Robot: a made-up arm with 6 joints. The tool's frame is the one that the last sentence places.
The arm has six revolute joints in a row. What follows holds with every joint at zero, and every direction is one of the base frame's. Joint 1 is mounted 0.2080 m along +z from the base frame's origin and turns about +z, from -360.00 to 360.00 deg. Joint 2 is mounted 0.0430 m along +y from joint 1 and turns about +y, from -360.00 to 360.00 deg. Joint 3 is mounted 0.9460 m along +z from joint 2 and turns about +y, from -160.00 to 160.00 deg. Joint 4 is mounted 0.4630 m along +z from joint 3 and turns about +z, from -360.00 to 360.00 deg. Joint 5 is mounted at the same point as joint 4 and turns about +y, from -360.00 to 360.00 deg. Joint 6 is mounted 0.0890 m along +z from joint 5 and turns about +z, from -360.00 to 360.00 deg. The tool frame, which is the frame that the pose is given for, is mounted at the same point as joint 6; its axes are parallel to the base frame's.
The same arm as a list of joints. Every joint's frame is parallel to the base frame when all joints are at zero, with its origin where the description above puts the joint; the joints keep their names.
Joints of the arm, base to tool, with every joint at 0 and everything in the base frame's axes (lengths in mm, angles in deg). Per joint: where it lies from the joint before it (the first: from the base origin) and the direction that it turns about. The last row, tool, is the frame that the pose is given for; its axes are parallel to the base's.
joint 1: origin 0 0 208 axis +z
joint 2: origin 0 43 0 axis +y
joint 3: origin 0 0 946 axis +y
joint 4: origin 0 0 463 axis +z
joint 5: origin 0 0 0 axis +y
joint 6: origin 0 0 89 axis +z
tool: origin 0 0 0
Joint limits (deg, base to tool): -360..360 -360..360 -160..160 -360..360 -360..360 -360..360

